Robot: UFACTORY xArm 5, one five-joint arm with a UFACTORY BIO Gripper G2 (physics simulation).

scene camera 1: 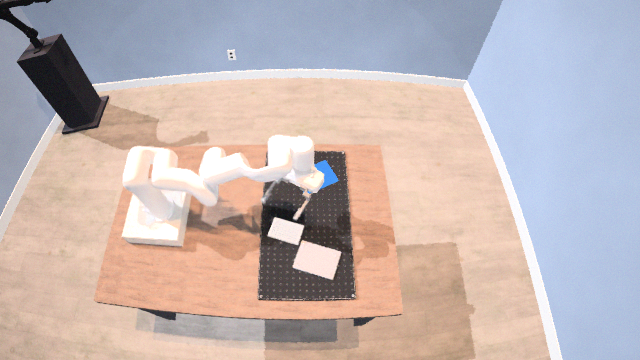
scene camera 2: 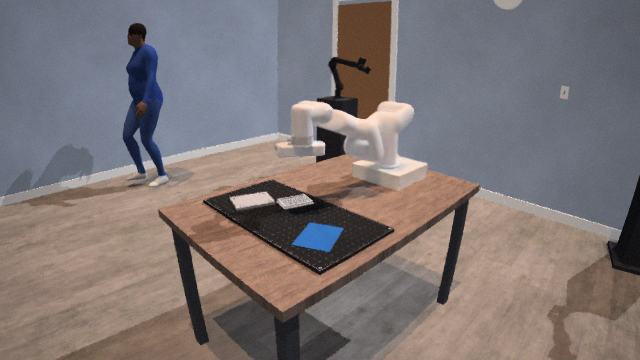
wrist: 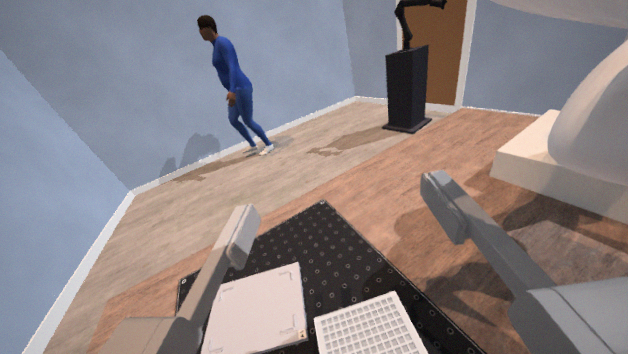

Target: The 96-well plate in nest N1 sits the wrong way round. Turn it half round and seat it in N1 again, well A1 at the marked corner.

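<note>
The white 96-well plate (scene camera 1: 286, 231) (scene camera 2: 295, 201) (wrist: 370, 327) lies on the black perforated board, beside the nest and close to one of its corners. Its well A1 cannot be made out. The pale flat nest (scene camera 1: 317, 260) (scene camera 2: 251, 200) (wrist: 255, 315) is empty and shows raised corner brackets in the wrist view. A small label (wrist: 301, 334) marks its corner nearest the plate. My gripper (scene camera 1: 281, 209) (wrist: 344, 220) is open and empty, above the board and to the blue sheet's side of the plate. Its fingers do not show in scene camera 2.
A blue square sheet (scene camera 1: 328, 175) (scene camera 2: 318, 236) lies near one end of the black board (scene camera 1: 280, 285) (scene camera 2: 350, 245) (wrist: 320, 220). The arm's white base (scene camera 1: 155, 235) (scene camera 2: 390, 176) stands on the wooden table. A person in blue (scene camera 2: 145, 90) (wrist: 232, 75) is on the floor beyond the table.
</note>
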